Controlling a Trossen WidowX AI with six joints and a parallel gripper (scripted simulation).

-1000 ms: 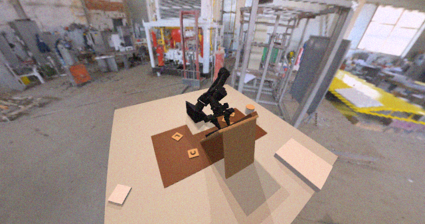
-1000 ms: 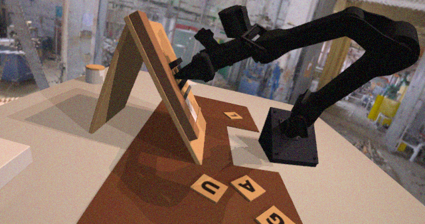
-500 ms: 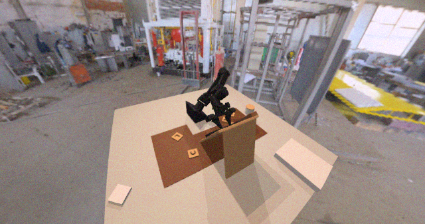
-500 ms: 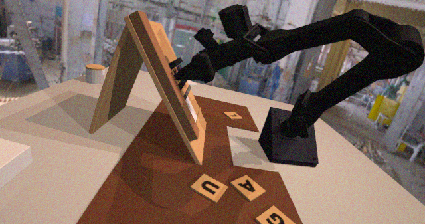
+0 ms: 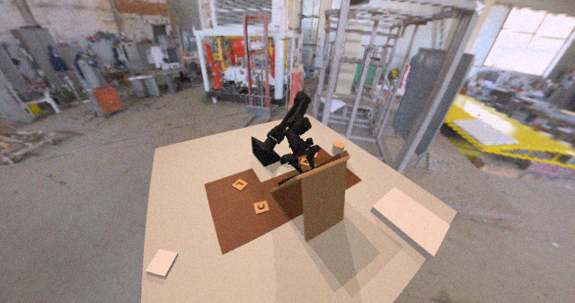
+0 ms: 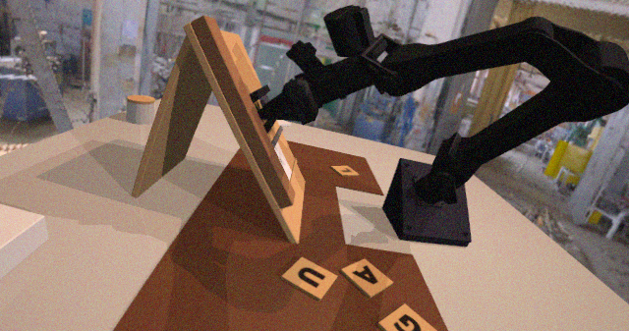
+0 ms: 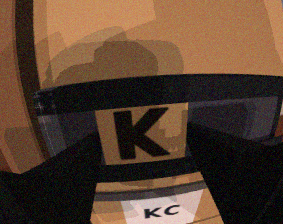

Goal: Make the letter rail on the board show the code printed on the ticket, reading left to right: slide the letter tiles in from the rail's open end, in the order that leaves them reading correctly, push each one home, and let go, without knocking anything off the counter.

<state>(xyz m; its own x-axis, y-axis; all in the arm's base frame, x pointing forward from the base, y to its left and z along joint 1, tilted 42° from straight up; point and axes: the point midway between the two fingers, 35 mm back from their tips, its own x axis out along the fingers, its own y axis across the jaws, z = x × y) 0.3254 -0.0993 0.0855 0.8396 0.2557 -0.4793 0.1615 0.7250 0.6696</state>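
The white ticket is 60 mm behind my gripper tip, 10 mm to the right of it and 80 mm below it. From my gripper tip the other things lie so: brown mat 160 mm behind, 10 mm to the right, 170 mm below; then letter tile 100 mm behind, 200 mm to the left, 160 mm below; then pale box 400 mm ahead, 280 mm to the left, 150 mm below.
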